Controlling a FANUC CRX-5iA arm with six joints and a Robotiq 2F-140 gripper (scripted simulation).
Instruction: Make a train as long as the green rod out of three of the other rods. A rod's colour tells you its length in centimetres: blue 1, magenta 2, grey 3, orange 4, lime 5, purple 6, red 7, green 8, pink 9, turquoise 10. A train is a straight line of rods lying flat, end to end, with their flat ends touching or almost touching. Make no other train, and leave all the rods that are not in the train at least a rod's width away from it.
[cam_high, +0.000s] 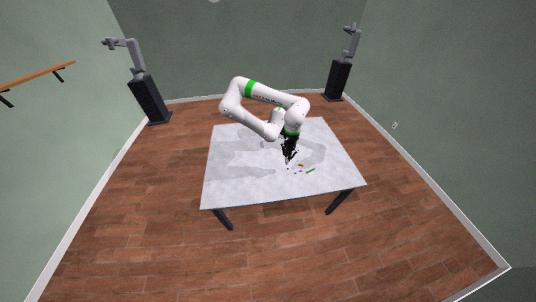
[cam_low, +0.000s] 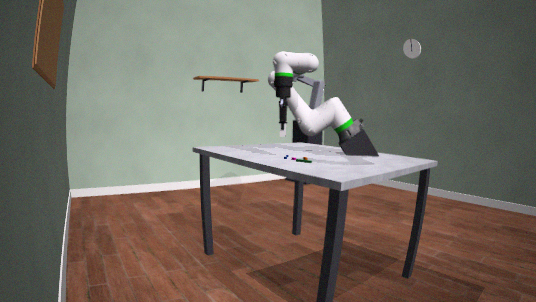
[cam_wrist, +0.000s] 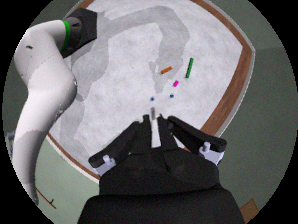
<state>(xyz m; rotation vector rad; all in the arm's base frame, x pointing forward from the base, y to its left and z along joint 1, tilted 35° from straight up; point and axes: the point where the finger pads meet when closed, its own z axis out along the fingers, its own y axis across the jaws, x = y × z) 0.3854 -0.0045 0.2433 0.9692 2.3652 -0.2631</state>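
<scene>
Now: hand 3 cm above the grey rod. Round my hand: orange rod (3 cm behind, 14 cm to the left, 13 cm below); green rod (4 cm ahead, 19 cm to the left, 13 cm below); magenta rod (3 cm ahead, 11 cm to the left, 13 cm below).
</scene>
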